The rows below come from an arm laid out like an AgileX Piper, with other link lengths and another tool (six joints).
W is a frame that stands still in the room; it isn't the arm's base.
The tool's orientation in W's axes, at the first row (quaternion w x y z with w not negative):
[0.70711, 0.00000, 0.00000, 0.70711]
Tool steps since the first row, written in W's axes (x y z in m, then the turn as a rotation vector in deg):
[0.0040, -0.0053, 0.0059, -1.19, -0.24, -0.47]
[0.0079, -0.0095, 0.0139, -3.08, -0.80, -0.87]
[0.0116, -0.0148, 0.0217, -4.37, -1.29, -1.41]
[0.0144, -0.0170, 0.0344, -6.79, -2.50, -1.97]
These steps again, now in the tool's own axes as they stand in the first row. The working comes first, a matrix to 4 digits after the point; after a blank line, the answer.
The tool's axes in the first row as the columns of a matrix, in W's axes (used below as rounded here):
[0.0000, -1.0000, 0.0000]
[1.0000, 0.0000, 0.0000]
[0.0000, 0.0000, 1.0000]

[-0.0053, -0.0040, 0.0059, -0.24, 1.19, -0.47]
[-0.0095, -0.0079, 0.0139, -0.80, 3.08, -0.87]
[-0.0148, -0.0116, 0.0217, -1.29, 4.37, -1.41]
[-0.0170, -0.0144, 0.0344, -2.50, 6.79, -1.97]

